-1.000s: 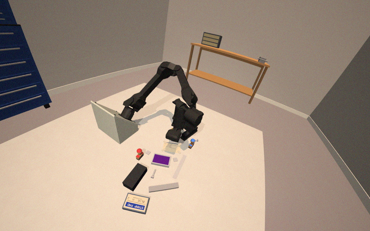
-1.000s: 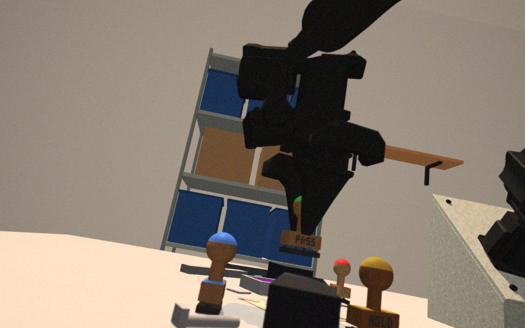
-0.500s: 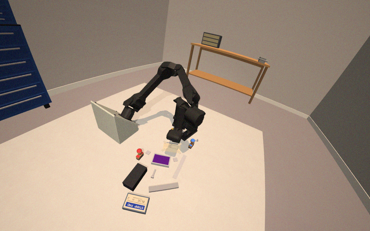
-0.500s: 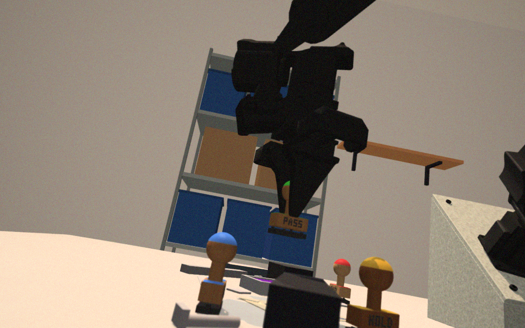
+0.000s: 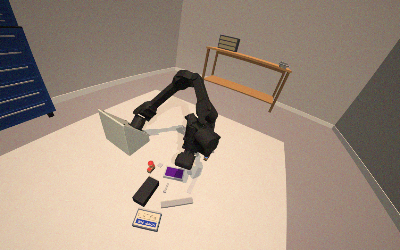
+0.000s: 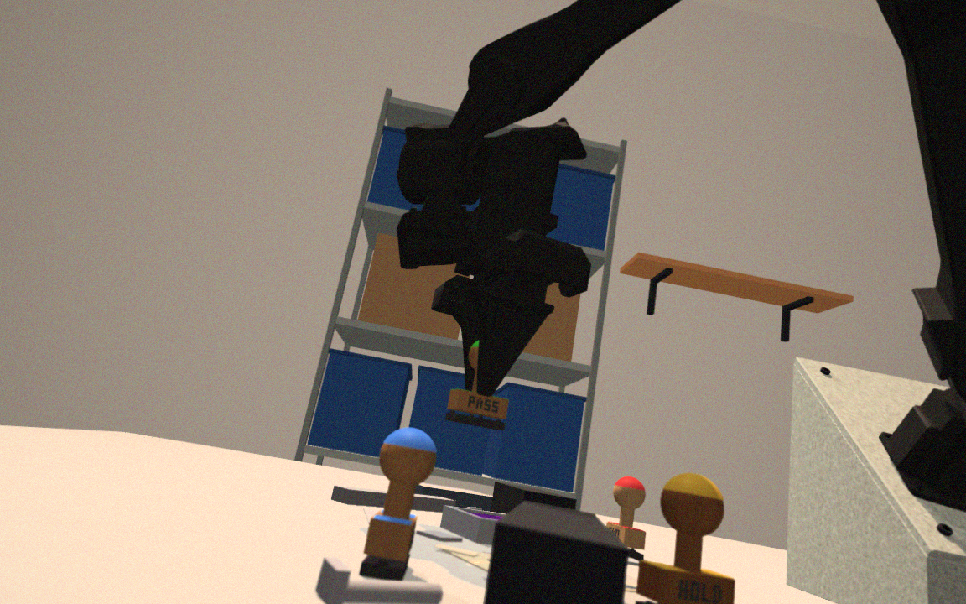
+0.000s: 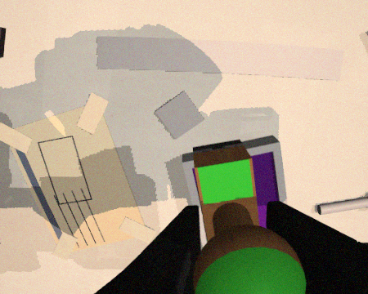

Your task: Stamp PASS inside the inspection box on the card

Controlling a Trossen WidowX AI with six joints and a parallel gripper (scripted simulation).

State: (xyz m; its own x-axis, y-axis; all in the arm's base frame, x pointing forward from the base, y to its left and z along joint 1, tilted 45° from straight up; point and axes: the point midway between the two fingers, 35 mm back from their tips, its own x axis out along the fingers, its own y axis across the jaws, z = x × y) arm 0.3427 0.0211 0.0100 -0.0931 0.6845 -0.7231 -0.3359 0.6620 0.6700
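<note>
Right now the long grey bar is 130 mm to the right of my gripper tip, 90 mm below it and 60 mm ahead of it. From my gripper tip the other things lie so: blue-topped stamp 160 mm to the left, 80 mm below, 20 mm ahead; then purple ink pad 90 mm below, 40 mm behind, 30 mm to the right; then inspection card 100 mm below, 80 mm to the left, 60 mm behind.
</note>
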